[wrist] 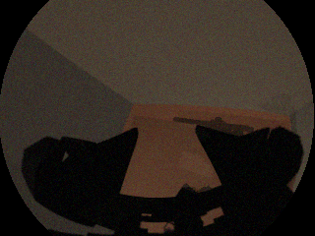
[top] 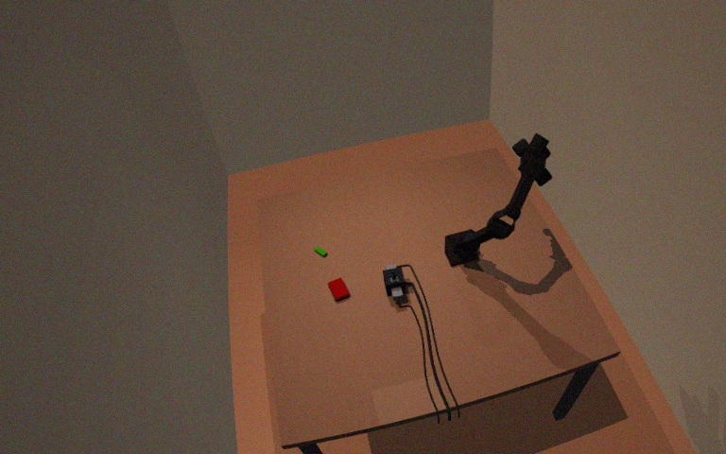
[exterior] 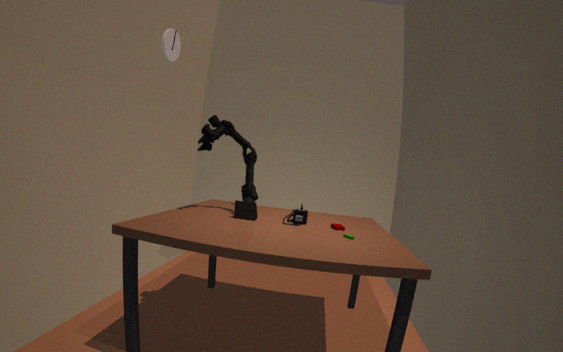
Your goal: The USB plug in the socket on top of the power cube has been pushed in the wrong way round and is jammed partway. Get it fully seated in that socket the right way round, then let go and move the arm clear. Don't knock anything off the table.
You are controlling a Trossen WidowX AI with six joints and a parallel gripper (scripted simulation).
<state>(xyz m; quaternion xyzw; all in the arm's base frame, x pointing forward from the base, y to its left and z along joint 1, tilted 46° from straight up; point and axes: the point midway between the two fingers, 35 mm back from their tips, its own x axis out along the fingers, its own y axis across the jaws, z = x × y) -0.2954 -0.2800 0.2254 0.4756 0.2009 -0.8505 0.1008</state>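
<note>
My gripper tip is 63 cm short of the USB plug, 16 cm to the right of it and 30 cm above it. The rest, counted from my gripper tip: red block: 86 cm ahead, 10 cm to the left, 38 cm below; USB socket: 63 cm ahead, 16 cm to the left, 32 cm below; green block: 91 cm ahead, 13 cm to the right, 38 cm below.
</note>
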